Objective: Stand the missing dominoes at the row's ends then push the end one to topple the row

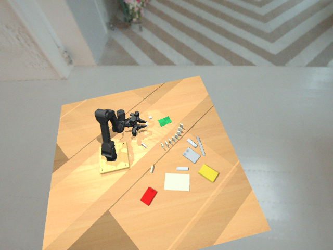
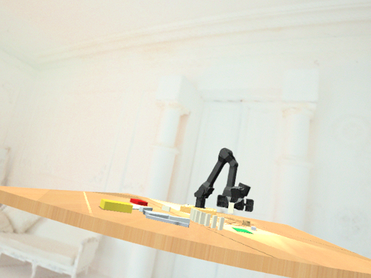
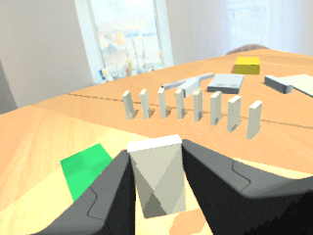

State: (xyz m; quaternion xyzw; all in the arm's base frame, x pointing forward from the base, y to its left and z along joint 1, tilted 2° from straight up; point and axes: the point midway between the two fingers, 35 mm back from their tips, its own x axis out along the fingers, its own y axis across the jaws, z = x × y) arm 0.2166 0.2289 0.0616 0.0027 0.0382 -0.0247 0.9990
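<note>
Right now my gripper tip is 120 mm short of the green tile, 80 mm to the right of it and 100 mm above it. From my gripper tip the other things lie so: grey cube: 120 mm to the left, 90 mm below; tan block: 140 mm behind, 70 mm to the left, 80 mm below; grey plate: 310 mm ahead, 220 mm to the right, 90 mm below.
</note>
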